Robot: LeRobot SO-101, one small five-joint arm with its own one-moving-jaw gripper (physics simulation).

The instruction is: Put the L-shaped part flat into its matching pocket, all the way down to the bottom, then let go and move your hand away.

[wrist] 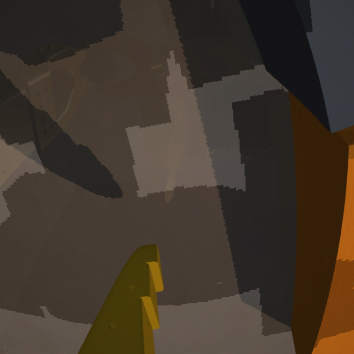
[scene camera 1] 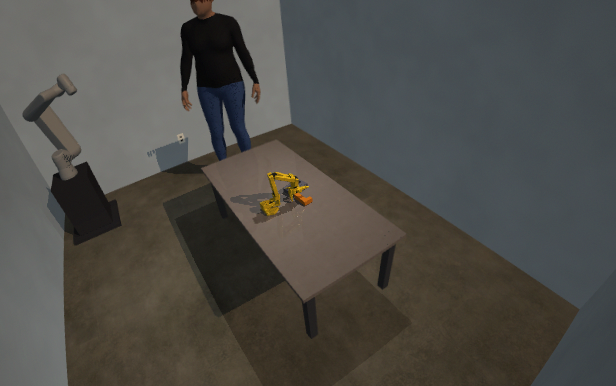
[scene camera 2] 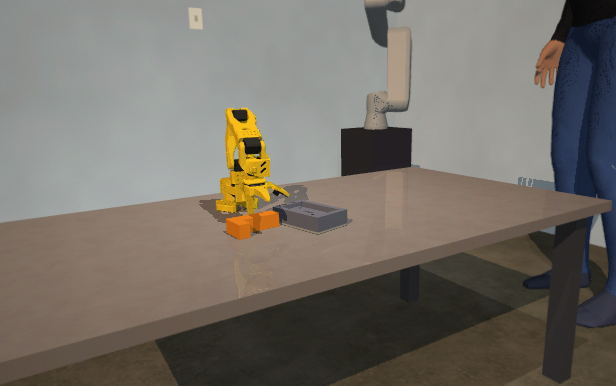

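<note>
The orange L-shaped part [scene camera 1: 304, 200] [scene camera 2: 239, 228] [wrist: 321, 225] lies flat on the table, outside the grey tray. One end is close to the tray; a gap between them is hard to judge. The grey tray with the pocket [scene camera 2: 330, 220] [wrist: 336, 65] stands beside it, partly hidden by the arm in scene camera 1. My gripper [scene camera 1: 300, 194] [scene camera 2: 270, 204] is fully open and empty. Its notched fixed jaw [wrist: 131, 310] shows in the wrist view, left of the part; the moving jaw is out of that picture. In scene camera 2 the fixed jaw's tip is just behind the part.
The yellow arm's base [scene camera 1: 270, 208] [scene camera 2: 227, 205] stands on the brown table [scene camera 1: 345, 240] [scene camera 2: 125, 280], behind the part in scene camera 2. A person [scene camera 1: 215, 55] stands beyond the table. A beige robot arm [scene camera 1: 55, 127] [scene camera 2: 399, 70] stands on a dark pedestal [scene camera 1: 82, 200] [scene camera 2: 376, 152] away from it.
</note>
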